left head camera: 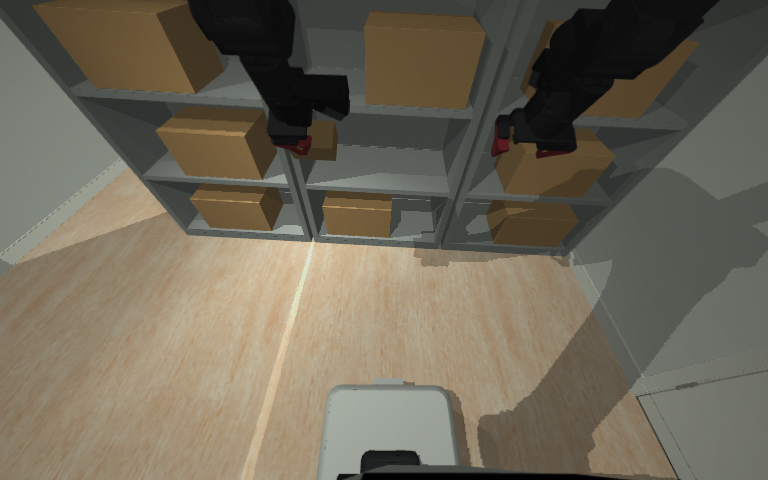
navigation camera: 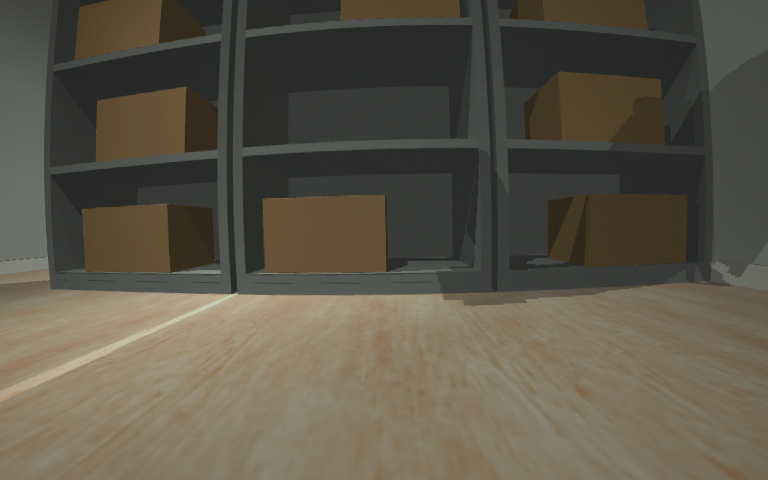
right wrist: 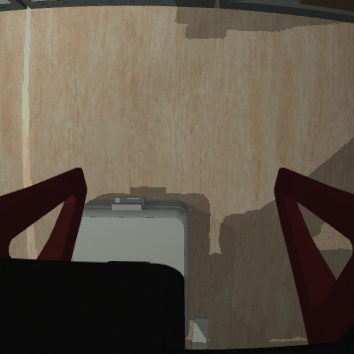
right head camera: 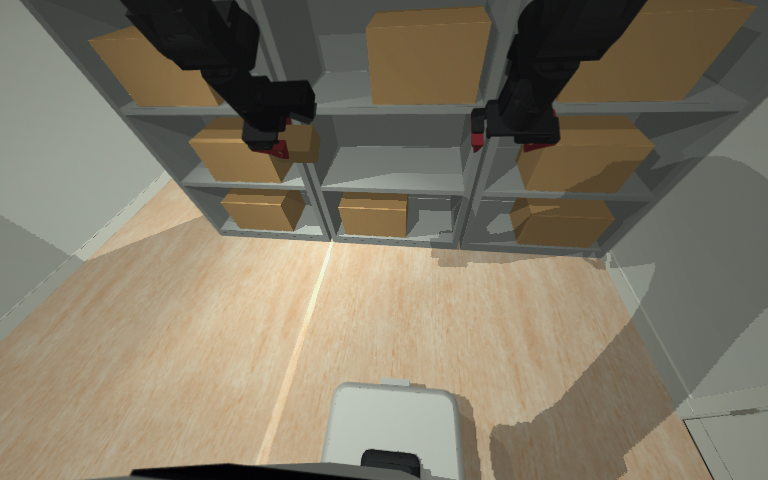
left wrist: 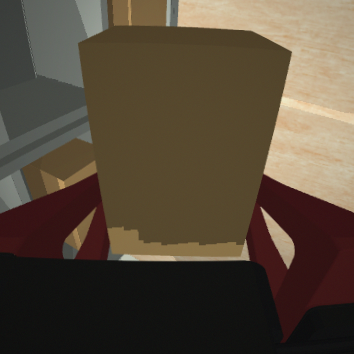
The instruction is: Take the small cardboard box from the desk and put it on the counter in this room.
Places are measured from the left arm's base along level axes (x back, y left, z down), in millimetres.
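Pixels of known places: left gripper, fingertip midpoint: (left head camera: 304, 140) (right head camera: 287, 144) (left wrist: 178, 176); right gripper, fingertip midpoint: (left head camera: 514, 154) (right wrist: 179, 178) (right head camera: 499, 149).
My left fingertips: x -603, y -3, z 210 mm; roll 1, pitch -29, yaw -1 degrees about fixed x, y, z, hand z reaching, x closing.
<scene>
For each thing: its middle in the pictures, then the offset to it from my left fingertips. "spot": a spot on its surface instead.
- small cardboard box, body centre: (left wrist: 179, 143) (left head camera: 313, 140) (right head camera: 295, 144) dy -19, dx +1, dz -2 mm
- grey shelf unit, surface spot: (navigation camera: 362, 284) (right head camera: 393, 242) (left head camera: 377, 242) spot: dy -158, dx -668, dz +1162 mm
The small cardboard box (left head camera: 324, 141) (right head camera: 304, 143) (left wrist: 185, 140) is brown and sits between the red fingers of my left gripper (left wrist: 178, 176), which is shut on it. In both head views it is held in the air in front of the shelves. My right gripper (left head camera: 523, 151) (right head camera: 504, 146) (right wrist: 179, 178) is open, with its fingers wide apart and no object between them; it hangs in the air in front of the right shelf section. The desk and the counter do not show in these views.
A grey shelf unit (left head camera: 376, 244) (right head camera: 393, 245) (navigation camera: 362, 284) spans the way ahead, with larger cardboard boxes (left head camera: 356, 220) (right head camera: 372, 220) (navigation camera: 325, 234) on its levels. Walls (left head camera: 707, 283) (right head camera: 56, 130) stand at both sides. The robot's pale base (left head camera: 390, 418) (right head camera: 393, 416) (right wrist: 130, 240) shows at the bottom.
</scene>
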